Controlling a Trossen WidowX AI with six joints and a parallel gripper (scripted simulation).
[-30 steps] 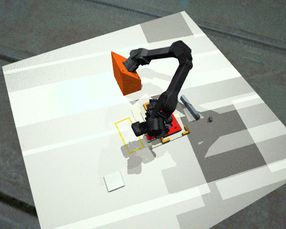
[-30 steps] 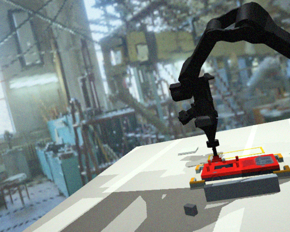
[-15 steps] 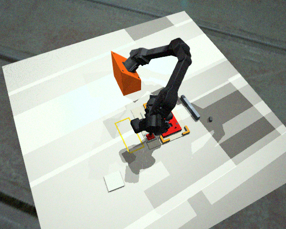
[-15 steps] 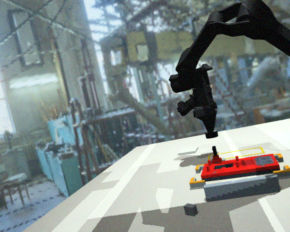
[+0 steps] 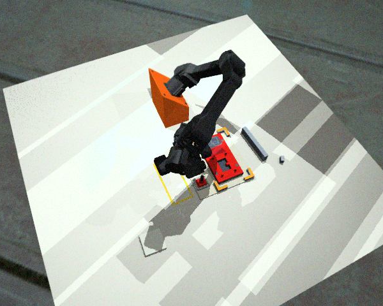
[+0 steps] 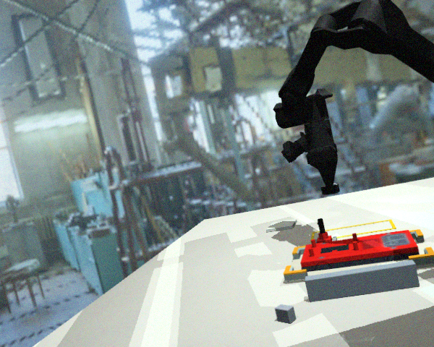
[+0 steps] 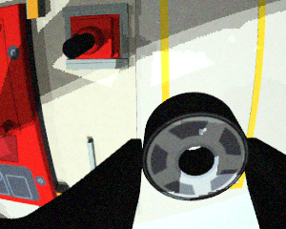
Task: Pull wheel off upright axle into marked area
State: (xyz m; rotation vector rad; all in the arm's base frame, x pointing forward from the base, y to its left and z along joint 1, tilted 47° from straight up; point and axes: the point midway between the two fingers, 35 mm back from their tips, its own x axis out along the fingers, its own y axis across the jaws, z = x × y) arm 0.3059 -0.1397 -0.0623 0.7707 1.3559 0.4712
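My gripper tip is now 80 mm above the upright axle, 60 mm to the right of it and 40 mm short of it. From my gripper tip the other things lie so: wheel right at my gripper tip; pale square tile 210 mm to the right, 140 mm ahead, 110 mm below; grey bar 330 mm to the left, 90 mm below, 10 mm ahead.
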